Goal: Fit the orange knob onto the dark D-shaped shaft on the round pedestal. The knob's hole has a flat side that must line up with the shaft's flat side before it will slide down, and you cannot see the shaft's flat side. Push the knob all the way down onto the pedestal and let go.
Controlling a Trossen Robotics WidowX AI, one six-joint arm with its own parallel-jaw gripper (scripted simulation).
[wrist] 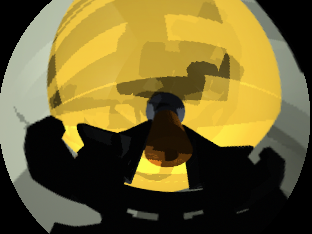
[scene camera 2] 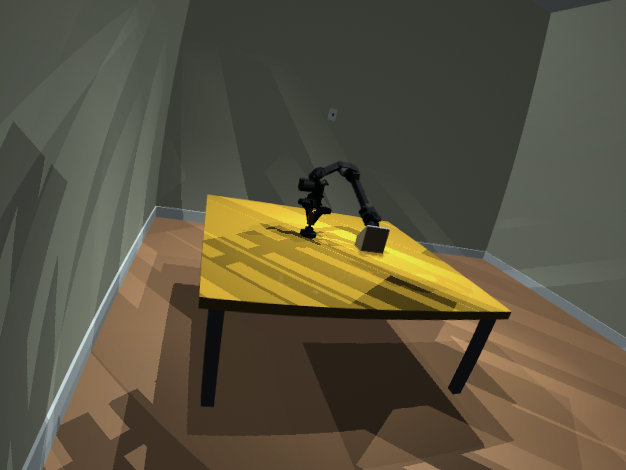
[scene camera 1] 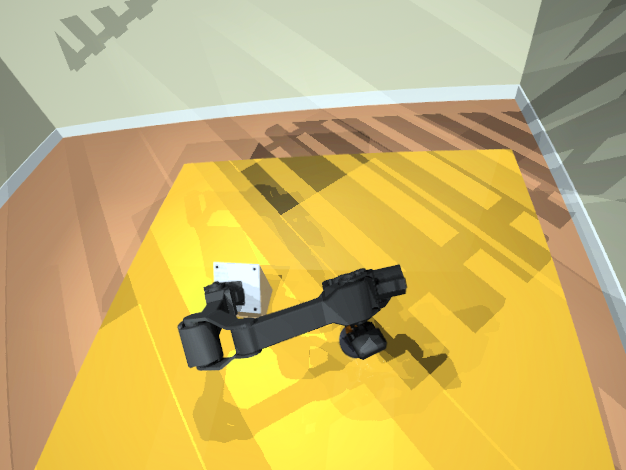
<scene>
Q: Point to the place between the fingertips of my gripper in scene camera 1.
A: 355,329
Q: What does my gripper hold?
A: An orange knob.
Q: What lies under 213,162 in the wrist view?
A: My gripper.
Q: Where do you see a round pedestal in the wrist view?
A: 164,101
</scene>
